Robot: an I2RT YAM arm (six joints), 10 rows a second.
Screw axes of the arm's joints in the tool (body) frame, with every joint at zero. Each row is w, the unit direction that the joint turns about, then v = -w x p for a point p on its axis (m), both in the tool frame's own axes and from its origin. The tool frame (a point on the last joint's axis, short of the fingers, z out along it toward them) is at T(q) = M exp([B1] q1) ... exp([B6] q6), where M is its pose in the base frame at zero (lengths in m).
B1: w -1 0 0 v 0.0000 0.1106 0.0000
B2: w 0 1 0 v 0.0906 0.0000 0.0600
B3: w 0 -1 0 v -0.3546 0.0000 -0.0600
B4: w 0 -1 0 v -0.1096 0.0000 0.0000
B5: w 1 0 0 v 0.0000 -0.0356 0.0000
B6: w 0 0 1 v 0.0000 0.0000 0.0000
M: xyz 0.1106 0.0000 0.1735 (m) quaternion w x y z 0.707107 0 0.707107 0
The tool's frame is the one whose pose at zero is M.
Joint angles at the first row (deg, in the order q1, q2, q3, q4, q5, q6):
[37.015, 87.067, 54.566, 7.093, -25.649, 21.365]
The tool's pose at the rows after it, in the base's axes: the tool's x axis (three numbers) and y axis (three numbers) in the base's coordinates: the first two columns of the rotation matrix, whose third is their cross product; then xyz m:
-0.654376 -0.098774 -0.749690 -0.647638 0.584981 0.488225 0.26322 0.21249 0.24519
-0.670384 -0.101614 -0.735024 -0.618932 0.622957 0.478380 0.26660 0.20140 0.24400
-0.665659 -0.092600 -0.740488 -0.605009 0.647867 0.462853 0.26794 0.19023 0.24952
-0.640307 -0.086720 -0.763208 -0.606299 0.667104 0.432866 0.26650 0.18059 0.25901
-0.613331 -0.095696 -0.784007 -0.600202 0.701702 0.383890 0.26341 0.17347 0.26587
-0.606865 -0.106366 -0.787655 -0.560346 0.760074 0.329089 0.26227 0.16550 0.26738
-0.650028 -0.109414 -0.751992 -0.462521 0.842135 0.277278 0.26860 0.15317 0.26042
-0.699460 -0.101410 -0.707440 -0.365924 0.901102 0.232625 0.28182 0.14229 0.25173
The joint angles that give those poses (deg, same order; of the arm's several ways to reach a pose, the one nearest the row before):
[36.402, 86.958, 54.785, 2.743, -24.601, 19.857]
[34.588, 86.302, 54.784, -0.207, -23.966, 18.961]
[32.906, 84.706, 54.783, -2.153, -23.420, 18.021]
[31.704, 82.478, 54.785, -3.573, -22.436, 16.513]
[31.179, 80.511, 54.785, -5.497, -19.769, 14.502]
[30.502, 79.307, 54.806, -8.208, -15.442, 12.972]
[28.534, 80.116, 55.636, -12.928, -10.131, 12.578]
[26.087, 82.915, 57.649, -16.906, -6.240, 12.579]

